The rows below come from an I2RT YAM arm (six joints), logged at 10 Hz.
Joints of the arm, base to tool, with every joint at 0 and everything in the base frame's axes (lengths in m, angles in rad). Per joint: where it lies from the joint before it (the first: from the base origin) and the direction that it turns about. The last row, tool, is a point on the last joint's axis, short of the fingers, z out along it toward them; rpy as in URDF.
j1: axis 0 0 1 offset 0 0 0.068
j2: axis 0 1 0 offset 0.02 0.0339 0.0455
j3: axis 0 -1 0 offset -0.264 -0.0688 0
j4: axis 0 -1 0 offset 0.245 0.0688 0.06
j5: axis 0 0 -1 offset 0.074 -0.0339 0.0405
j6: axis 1 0 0 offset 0.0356 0 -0.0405
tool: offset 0 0 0 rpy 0 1.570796 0
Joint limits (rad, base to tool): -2.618..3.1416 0..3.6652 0..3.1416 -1.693..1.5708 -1.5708..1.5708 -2.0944..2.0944
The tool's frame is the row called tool.
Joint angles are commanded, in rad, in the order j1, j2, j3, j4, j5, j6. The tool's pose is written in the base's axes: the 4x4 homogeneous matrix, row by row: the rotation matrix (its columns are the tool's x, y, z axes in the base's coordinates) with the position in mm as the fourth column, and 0 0 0 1 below. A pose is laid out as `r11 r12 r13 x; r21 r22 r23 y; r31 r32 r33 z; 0 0 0 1`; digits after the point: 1 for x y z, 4 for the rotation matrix.
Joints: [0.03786 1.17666 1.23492 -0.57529 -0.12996 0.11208]
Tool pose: -0.5076 -0.0939 0.8564 254.4; 0.0918 0.9825 0.1621 14.3; -0.8567 0.1609 -0.4901 377.4; 0 0 0 1
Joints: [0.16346 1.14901 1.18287 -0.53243 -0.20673 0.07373]
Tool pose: -0.4953 -0.3015 0.8147 245.8; -0.0086 0.9395 0.3424 47.9; -0.8687 0.1626 -0.4680 370.6; 0 0 0 1
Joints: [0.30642 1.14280 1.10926 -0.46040 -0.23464 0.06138]
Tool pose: -0.4811 -0.4599 0.7463 238.7; -0.0896 0.8727 0.4800 84.2; -0.8721 0.1640 -0.4611 353.9; 0 0 0 1
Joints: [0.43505 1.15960 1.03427 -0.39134 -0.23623 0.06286]
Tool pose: -0.4844 -0.5650 0.6679 231.8; -0.1578 0.8074 0.5685 116.9; -0.8605 0.1700 -0.4803 330.7; 0 0 0 1
